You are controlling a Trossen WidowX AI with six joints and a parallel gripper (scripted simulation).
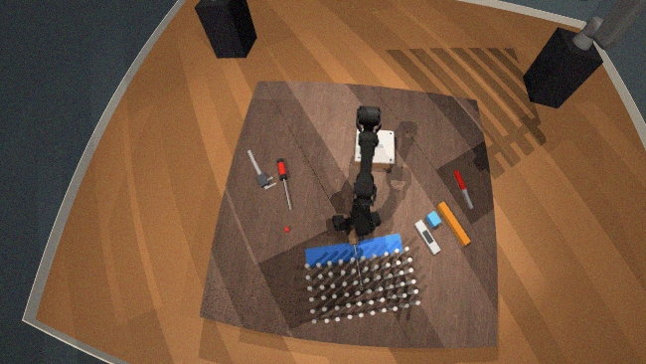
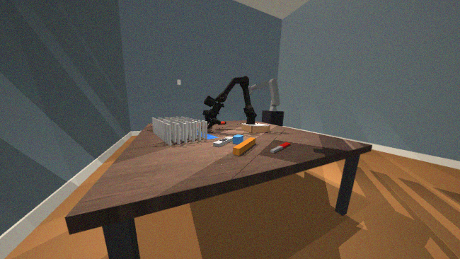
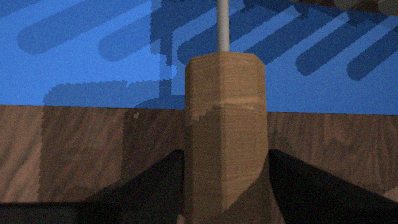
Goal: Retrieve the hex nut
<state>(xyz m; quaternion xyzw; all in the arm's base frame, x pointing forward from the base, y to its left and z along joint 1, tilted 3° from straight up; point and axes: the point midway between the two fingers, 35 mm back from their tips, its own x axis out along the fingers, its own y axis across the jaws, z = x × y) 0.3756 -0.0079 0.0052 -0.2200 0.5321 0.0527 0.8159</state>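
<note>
Right now the blue taped strip is 60 mm ahead of my gripper tip, 30 mm below it and 20 mm to the left of it. Round my gripper tip: small red cube: 270 mm to the right, 30 mm below, 20 mm ahead; then wooden-handled tool: 100 mm ahead, 30 mm to the left, 10 mm below; then grey block: 330 mm to the left, 30 mm behind, 20 mm below.
</note>
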